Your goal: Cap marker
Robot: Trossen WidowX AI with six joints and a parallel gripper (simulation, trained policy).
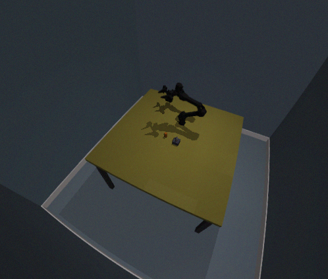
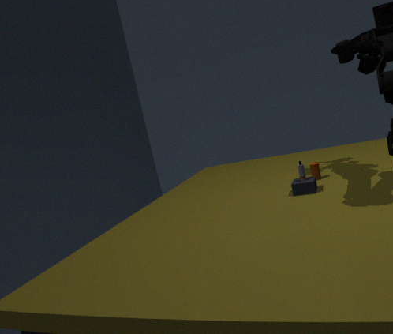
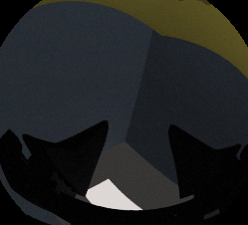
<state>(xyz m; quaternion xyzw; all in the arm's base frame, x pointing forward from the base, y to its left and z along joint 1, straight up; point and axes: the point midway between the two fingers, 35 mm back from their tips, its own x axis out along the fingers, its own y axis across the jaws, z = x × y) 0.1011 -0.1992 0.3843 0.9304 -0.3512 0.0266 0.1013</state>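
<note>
The orange cap lies 13 cm ahead of my gripper tip, 14 cm to the left of it and 36 cm below it. Also, from my gripper tip: holder block: 16 cm ahead, 27 cm to the left, 37 cm below; then marker: 16 cm ahead, 27 cm to the left, 32 cm below.
</note>
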